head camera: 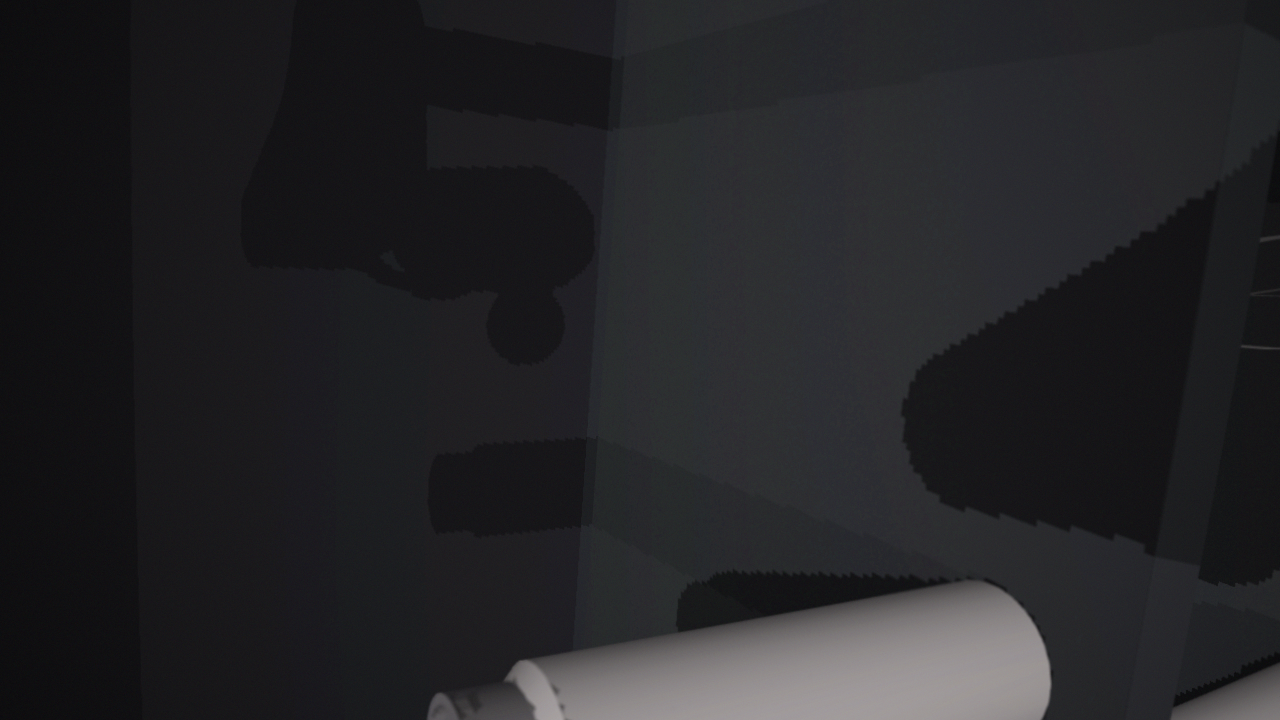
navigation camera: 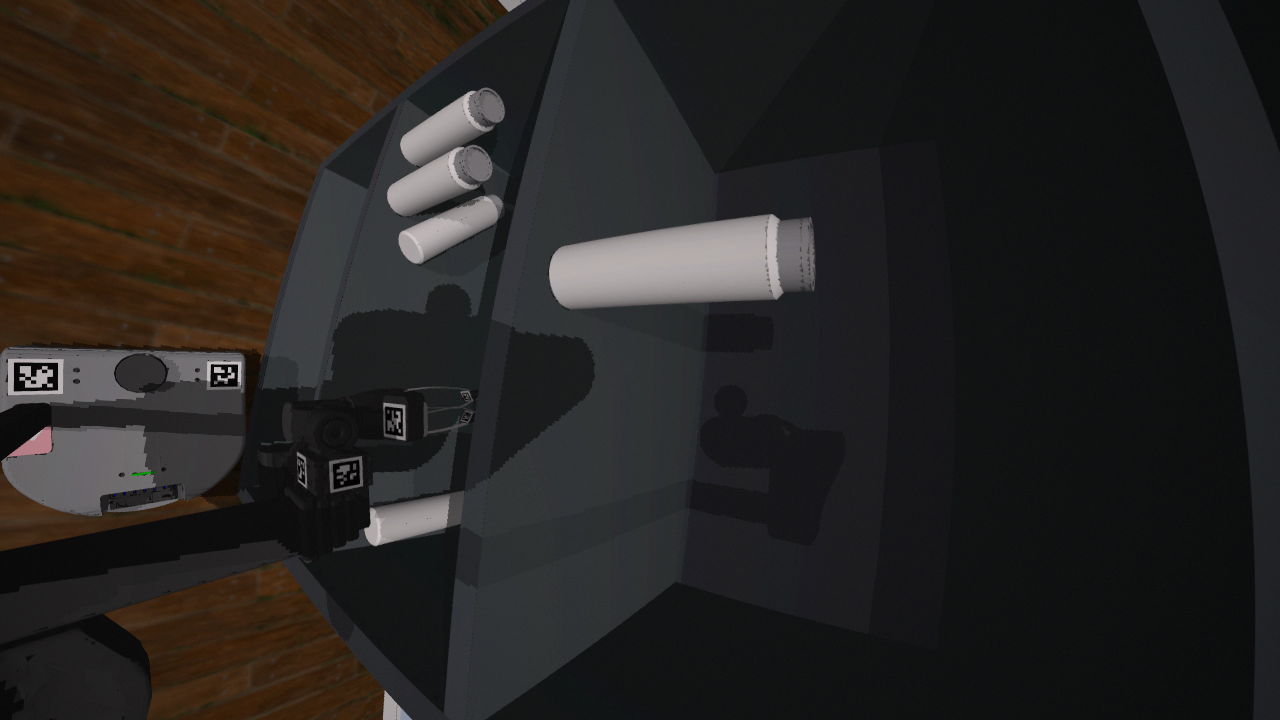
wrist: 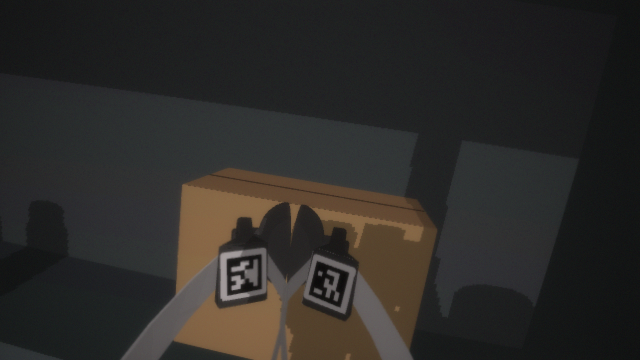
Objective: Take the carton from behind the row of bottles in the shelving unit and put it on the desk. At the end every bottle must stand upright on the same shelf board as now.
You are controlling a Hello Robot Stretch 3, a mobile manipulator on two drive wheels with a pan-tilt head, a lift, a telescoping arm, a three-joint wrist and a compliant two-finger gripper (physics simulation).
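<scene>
My gripper (wrist: pixel 291 231) is 0.18 m from the lens. The marked spots on a brown carton (wrist: pixel 392 237) and a dark shelving unit (wrist: pixel 509 130) are 0.21 m apart. The brown carton is 0.32 m from the lens; the dark shelving unit is 0.46 m from the lens.
</scene>
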